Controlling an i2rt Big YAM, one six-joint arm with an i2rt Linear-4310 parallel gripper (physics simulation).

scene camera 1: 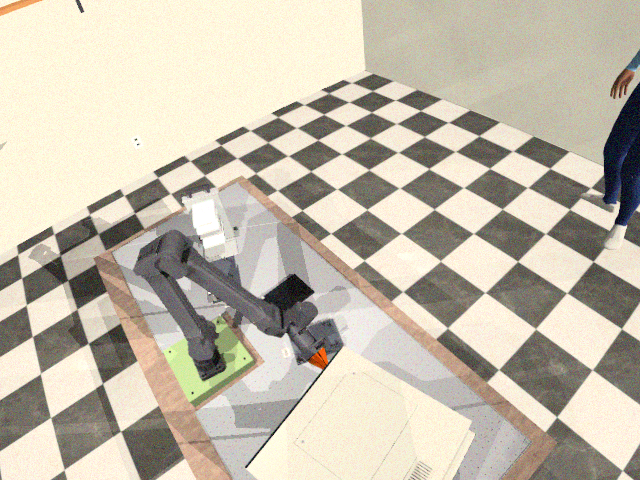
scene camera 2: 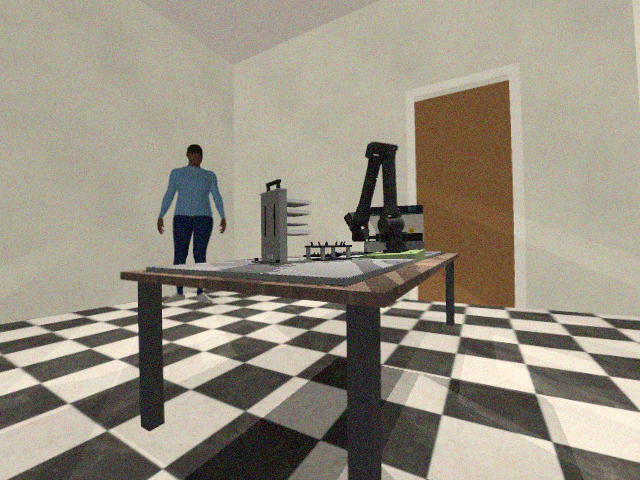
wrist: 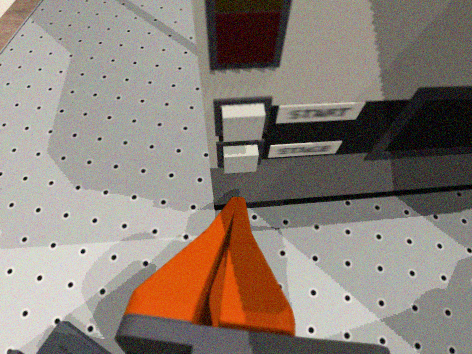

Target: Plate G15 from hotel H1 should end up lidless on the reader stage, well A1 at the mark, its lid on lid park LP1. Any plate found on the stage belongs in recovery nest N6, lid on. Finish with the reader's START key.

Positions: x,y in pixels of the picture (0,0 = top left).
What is my gripper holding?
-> Nothing.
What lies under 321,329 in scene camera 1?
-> A dark nest.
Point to a stage opening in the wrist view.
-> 434,125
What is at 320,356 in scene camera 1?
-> My gripper.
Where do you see a white STAGE button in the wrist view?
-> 237,159
